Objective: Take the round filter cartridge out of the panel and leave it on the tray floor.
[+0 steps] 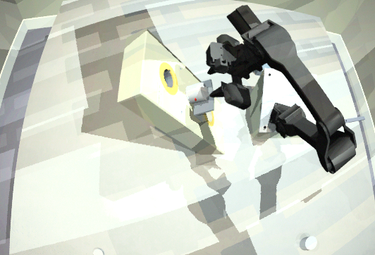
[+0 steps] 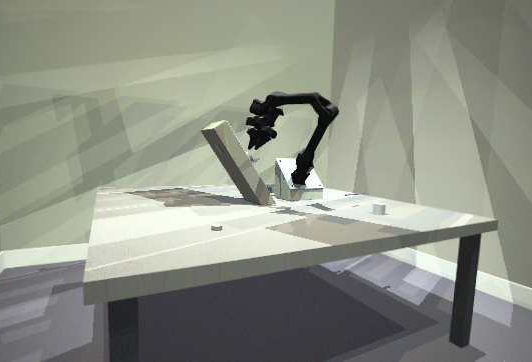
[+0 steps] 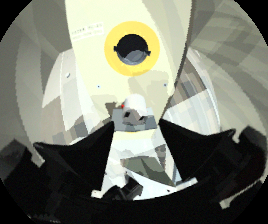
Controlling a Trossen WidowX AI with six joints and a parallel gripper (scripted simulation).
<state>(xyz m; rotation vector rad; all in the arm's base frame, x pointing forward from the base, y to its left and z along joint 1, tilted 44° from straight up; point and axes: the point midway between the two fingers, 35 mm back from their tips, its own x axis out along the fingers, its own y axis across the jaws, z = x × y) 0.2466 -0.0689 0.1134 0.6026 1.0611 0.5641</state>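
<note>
My gripper tip is now 2 cm short of the round filter cartridge and 4 cm above it. Also, from my gripper tip: tray: 26 cm behind, 32 cm to the right, 22 cm below; then cream service panel: 6 cm ahead, 1 cm to the left, 6 cm below.
</note>
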